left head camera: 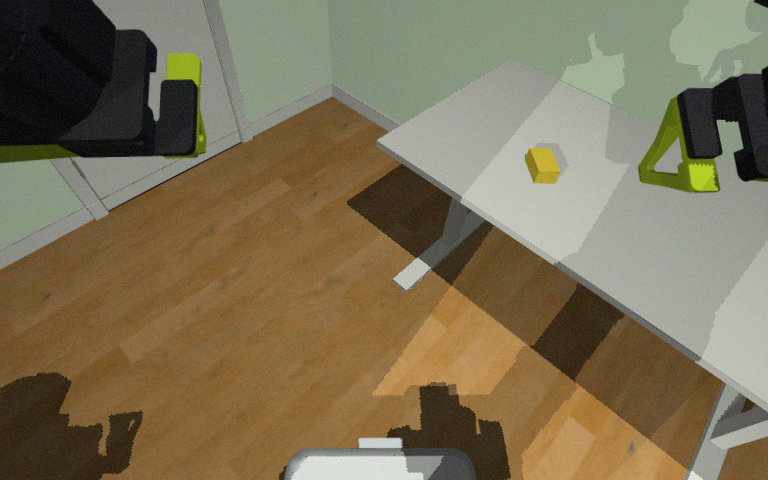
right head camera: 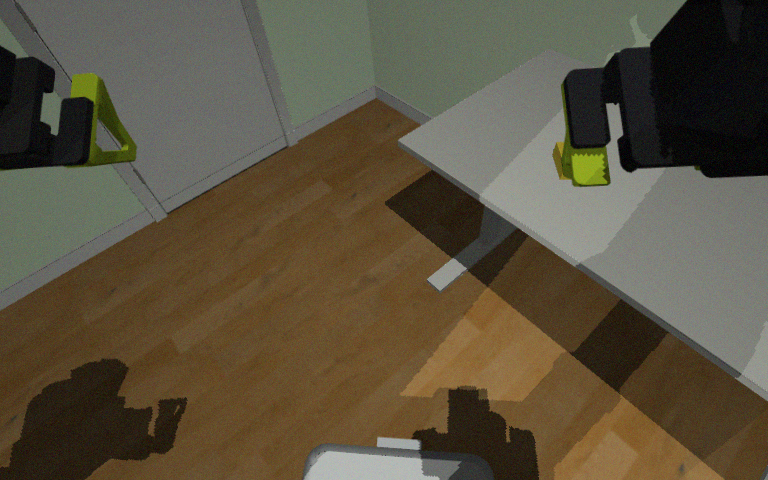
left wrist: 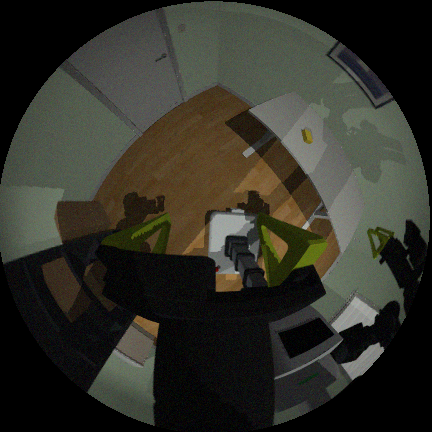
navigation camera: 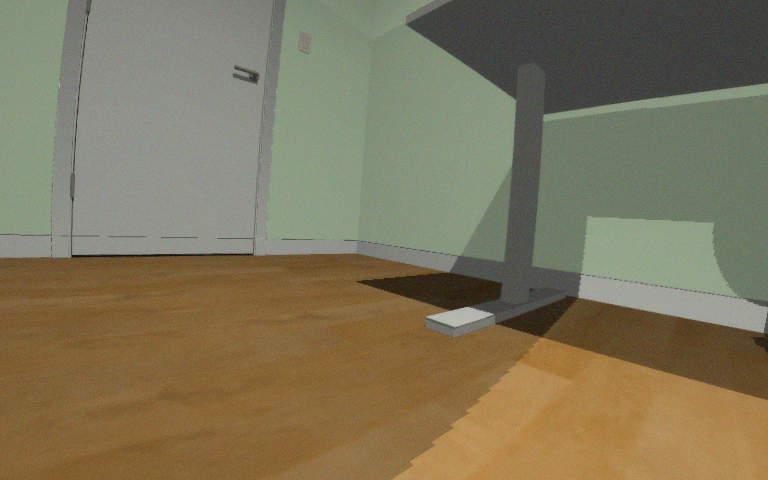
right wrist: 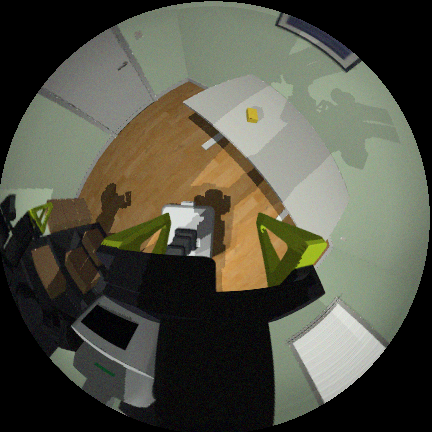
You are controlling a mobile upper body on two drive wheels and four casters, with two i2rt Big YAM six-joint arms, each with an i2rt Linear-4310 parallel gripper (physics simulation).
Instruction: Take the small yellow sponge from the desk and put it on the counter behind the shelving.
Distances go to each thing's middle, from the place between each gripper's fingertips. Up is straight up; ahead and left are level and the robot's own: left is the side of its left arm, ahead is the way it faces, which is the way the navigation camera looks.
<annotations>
The small yellow sponge (left head camera: 543,168) is 620 mm ahead of my right hand, 530 mm below it and 220 mm to the right of it.
Right now the small yellow sponge is 68 cm to the right of my left hand, 61 cm ahead of it and 54 cm below it.
</annotations>
